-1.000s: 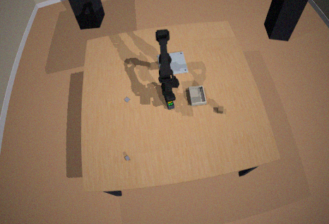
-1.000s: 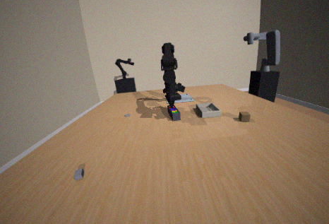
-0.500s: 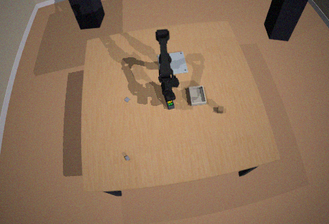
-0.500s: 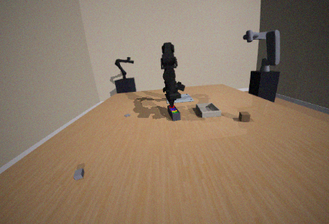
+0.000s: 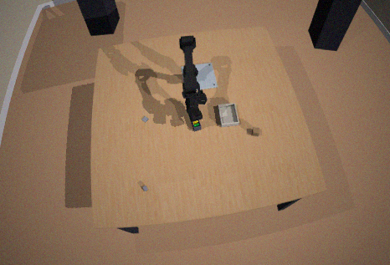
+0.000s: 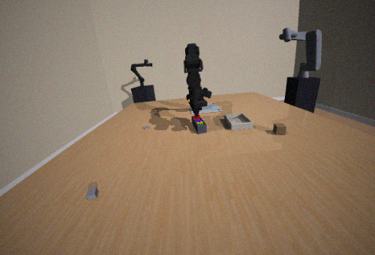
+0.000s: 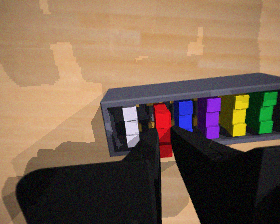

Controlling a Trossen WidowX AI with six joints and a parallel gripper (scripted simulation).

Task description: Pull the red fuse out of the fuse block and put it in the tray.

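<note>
Now: the white tray 10 mm behind my gripper tip, 200 mm to the left of it and 50 mm below it. From my gripper tip the other things lie so: brown cube: 90 mm ahead, 360 mm to the left, 30 mm below; then red fuse: 10 mm below.
</note>
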